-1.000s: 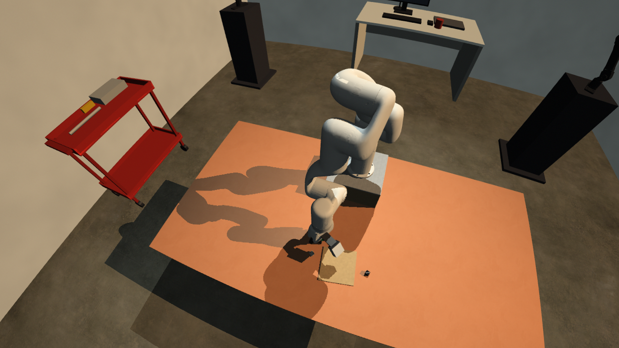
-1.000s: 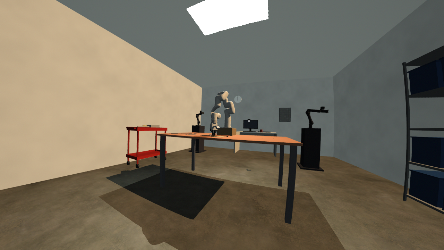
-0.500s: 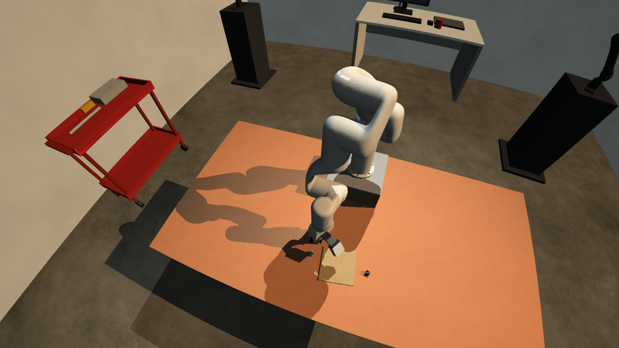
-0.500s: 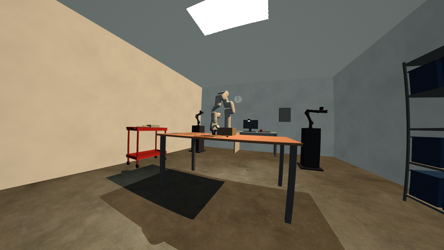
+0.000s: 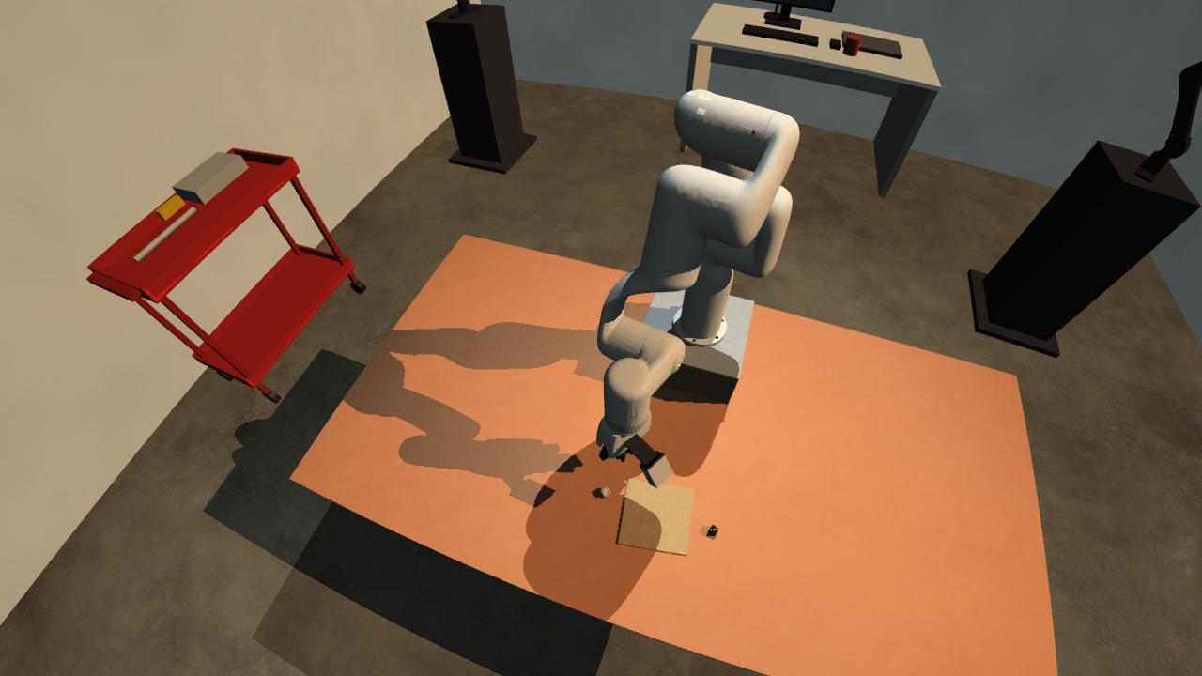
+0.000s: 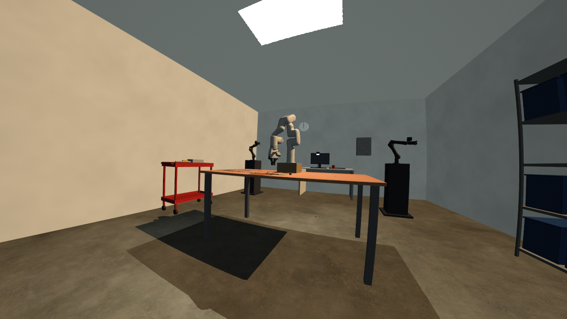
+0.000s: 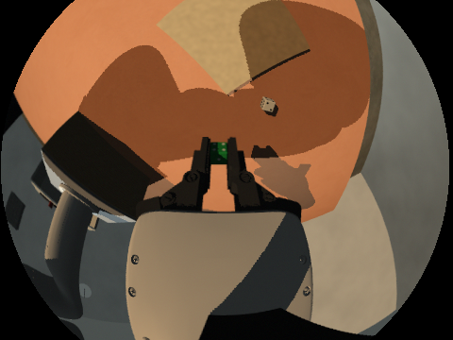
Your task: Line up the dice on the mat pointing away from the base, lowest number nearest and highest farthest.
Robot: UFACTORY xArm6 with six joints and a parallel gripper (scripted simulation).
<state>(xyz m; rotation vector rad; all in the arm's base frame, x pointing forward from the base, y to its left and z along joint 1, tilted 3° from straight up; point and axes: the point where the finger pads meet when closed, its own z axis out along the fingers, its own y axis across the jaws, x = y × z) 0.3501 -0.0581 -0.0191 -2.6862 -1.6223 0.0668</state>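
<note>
My hand is 100 mm to the right of the tan mat, 100 mm above it and 80 mm short of it. From my hand the other things lie so: black die (220 mm to the left, 100 mm below, 60 mm ahead); green die (10 mm below); white die (100 mm below, 70 mm ahead, 10 mm to the right).
</note>
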